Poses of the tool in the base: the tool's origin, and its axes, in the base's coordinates. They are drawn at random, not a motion.
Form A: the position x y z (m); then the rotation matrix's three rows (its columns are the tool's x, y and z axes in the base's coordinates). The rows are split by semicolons.
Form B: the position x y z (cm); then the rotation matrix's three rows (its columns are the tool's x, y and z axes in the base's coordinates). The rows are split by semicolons. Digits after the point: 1 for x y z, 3 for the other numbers.
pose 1, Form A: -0.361, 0.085, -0.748; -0.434, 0.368, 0.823; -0.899, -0.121, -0.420; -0.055, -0.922, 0.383
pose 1, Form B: -36.1, 8.5, -74.8; -0.434, 0.368, 0.823; -0.899, -0.121, -0.420; -0.055, -0.922, 0.383
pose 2, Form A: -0.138, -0.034, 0.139; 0.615, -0.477, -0.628; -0.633, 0.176, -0.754; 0.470, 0.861, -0.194
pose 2, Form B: -13.8, -3.4, 13.9; 0.615, -0.477, -0.628; -0.633, 0.176, -0.754; 0.470, 0.861, -0.194
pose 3, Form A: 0.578, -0.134, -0.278; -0.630, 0.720, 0.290; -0.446, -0.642, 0.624; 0.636, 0.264, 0.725
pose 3, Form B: 57.8, -13.4, -27.8; -0.630, 0.720, 0.290; -0.446, -0.642, 0.624; 0.636, 0.264, 0.725
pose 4, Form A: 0.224, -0.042, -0.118; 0.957, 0.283, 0.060; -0.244, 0.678, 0.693; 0.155, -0.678, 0.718
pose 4, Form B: 22.4, -4.2, -11.8; 0.957, 0.283, 0.060; -0.244, 0.678, 0.693; 0.155, -0.678, 0.718
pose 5, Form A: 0.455, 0.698, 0.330; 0.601, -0.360, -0.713; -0.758, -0.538, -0.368; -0.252, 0.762, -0.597
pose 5, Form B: 45.5, 69.8, 33.0; 0.601, -0.360, -0.713; -0.758, -0.538, -0.368; -0.252, 0.762, -0.597
